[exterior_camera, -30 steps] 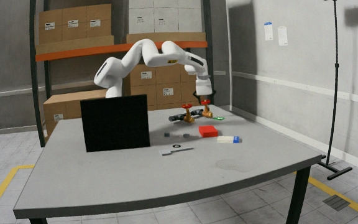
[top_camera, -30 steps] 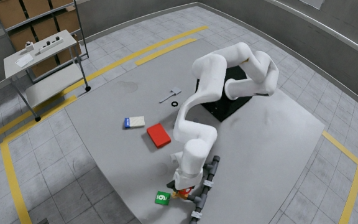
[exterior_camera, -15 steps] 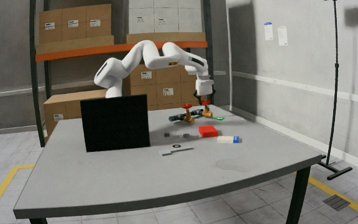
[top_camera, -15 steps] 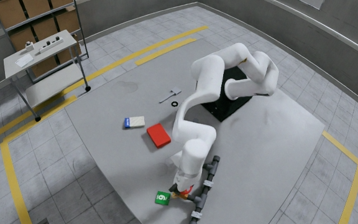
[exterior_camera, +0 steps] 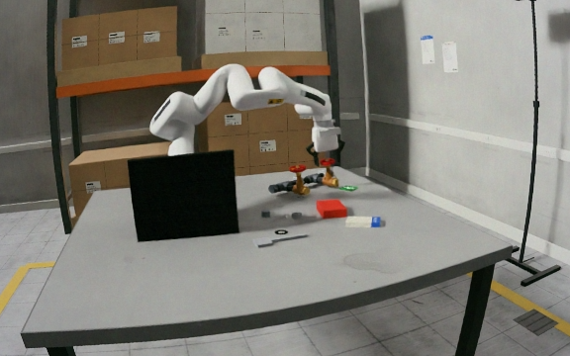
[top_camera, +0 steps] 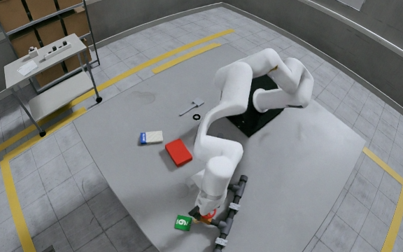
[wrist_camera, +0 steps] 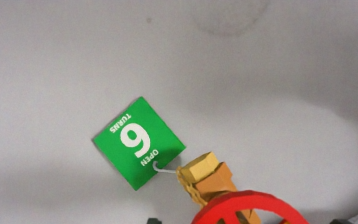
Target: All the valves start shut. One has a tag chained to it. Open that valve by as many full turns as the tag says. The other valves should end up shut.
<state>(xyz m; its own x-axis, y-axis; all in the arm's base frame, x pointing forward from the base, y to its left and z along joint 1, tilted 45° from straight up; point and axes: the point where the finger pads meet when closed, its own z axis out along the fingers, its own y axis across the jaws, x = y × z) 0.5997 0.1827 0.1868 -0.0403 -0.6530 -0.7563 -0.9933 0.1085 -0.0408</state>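
Right now my hand is 11 cm above the green tag, 7 cm short of it and 3 cm to the left of it. The rest, counted from my hand: grey nut 32 cm to the right, 23 cm behind, 11 cm below; then white-and-blue box 47 cm to the right, 11 cm below, 5 cm behind; then red block 32 cm to the right, 11 cm behind, 10 cm below.
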